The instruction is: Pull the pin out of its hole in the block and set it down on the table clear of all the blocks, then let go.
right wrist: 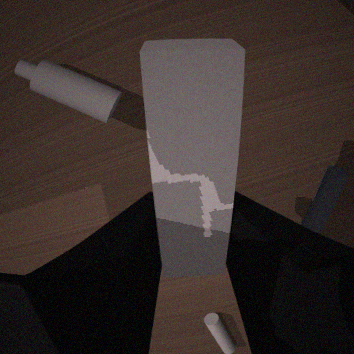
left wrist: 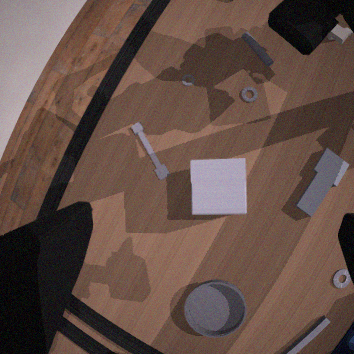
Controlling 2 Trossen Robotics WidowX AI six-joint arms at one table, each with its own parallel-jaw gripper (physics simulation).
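Places are measured from the left arm's base along level axes (x ahead, y left, z up), in centimetres.
Where they show: left gripper, fingertip midpoint: point(left wrist: 223, 222); right gripper, fingertip midpoint: point(right wrist: 189, 203).
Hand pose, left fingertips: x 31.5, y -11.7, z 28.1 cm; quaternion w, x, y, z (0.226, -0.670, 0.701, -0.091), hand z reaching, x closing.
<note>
Things, the pixels of their top centre, and the offset from my left fingertips.
- pin at its top centre: point(right wrist: 193, 202) point(left wrist: 327, 20) dx +24.9, dy -12.9, dz -23.8 cm
- pale square block at its top centre: point(left wrist: 217, 185) dx +2.0, dy +2.1, dz -24.1 cm
- grey stepped block at its top centre: point(left wrist: 321, 182) dx +3.2, dy -12.2, dz -30.7 cm
- small rod at its top centre: point(right wrist: 220, 340) dx +35.8, dy +3.1, dz -30.9 cm
- dark bar at its top centre: point(right wrist: 319, 224) point(left wrist: 257, 46) dx +23.7, dy -3.0, dz -30.7 cm
- dumbbell-shaped piece at its top centre: point(left wrist: 148, 149) dx +7.3, dy +13.1, dz -31.5 cm
- round cup at its top centre: point(left wrist: 214, 310) dx -15.8, dy +1.7, dz -30.3 cm
- thin strip at its top centre: point(left wrist: 299, 346) dx -21.8, dy -11.8, dz -30.9 cm
My right gripper point(right wrist: 189, 203) is shut on a pale grey bar with bevelled corners, which looks like the pin point(right wrist: 192, 115). The far end of the pin shows between the fingers with table behind it; no block is seen around it. Part of the right gripper's black body shows at the top right of the left wrist view. My left gripper point(left wrist: 223, 222) is open and empty, high above a pale square block point(left wrist: 218, 186). No hole can be made out in that block. A grey stepped block point(left wrist: 320, 185) lies to its right.
A stepped cylinder point(right wrist: 75, 91) point(left wrist: 341, 33) and a small rod point(right wrist: 220, 332) lie near the right gripper. A dark bar point(left wrist: 257, 49), rings point(left wrist: 249, 94) point(left wrist: 188, 80) point(left wrist: 341, 278), a dumbbell-shaped piece point(left wrist: 150, 150), a round cup point(left wrist: 215, 308) and a thin strip point(left wrist: 310, 336) are on the table.
</note>
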